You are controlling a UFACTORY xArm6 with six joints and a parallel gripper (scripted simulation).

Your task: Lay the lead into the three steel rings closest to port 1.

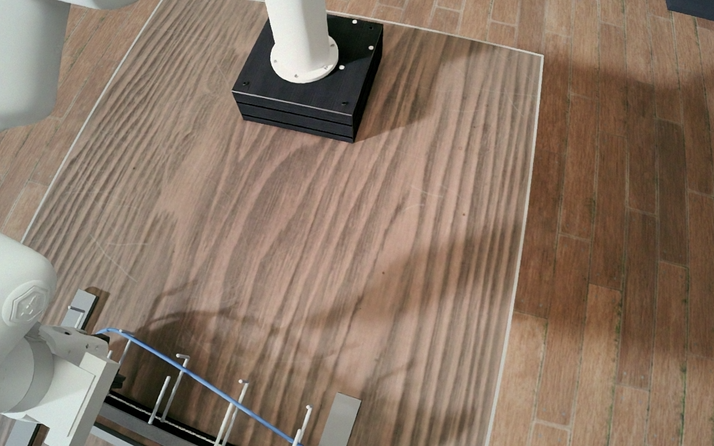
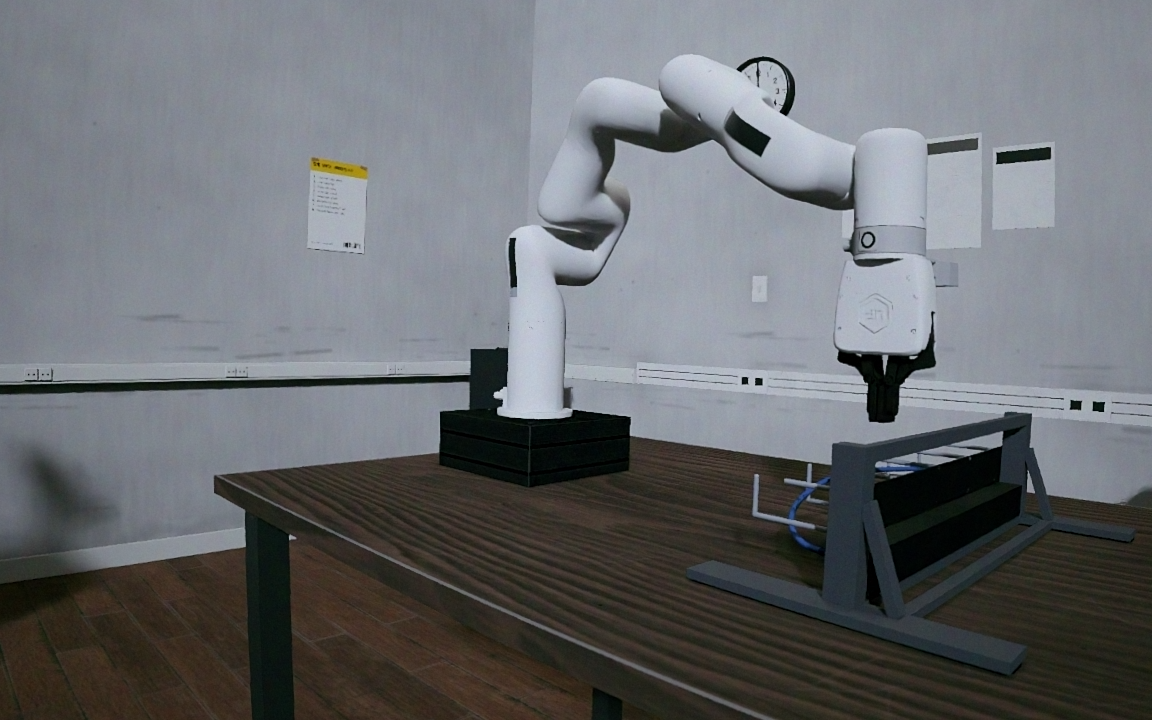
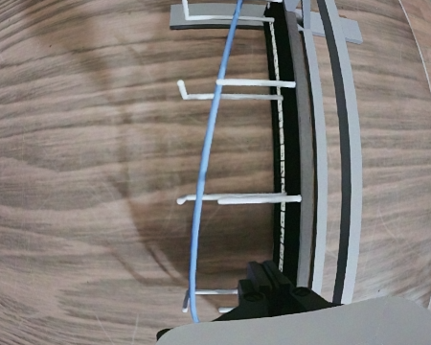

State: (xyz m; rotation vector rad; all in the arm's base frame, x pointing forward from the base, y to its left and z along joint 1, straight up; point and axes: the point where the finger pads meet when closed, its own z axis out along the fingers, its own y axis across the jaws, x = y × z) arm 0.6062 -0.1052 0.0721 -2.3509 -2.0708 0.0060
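Right now my hand is 100 mm above the grey rack, 70 mm short of it and 40 mm to the right of it. From my hand the other things lie so: short blue piece (130 mm to the right, 130 mm below, 10 mm behind).
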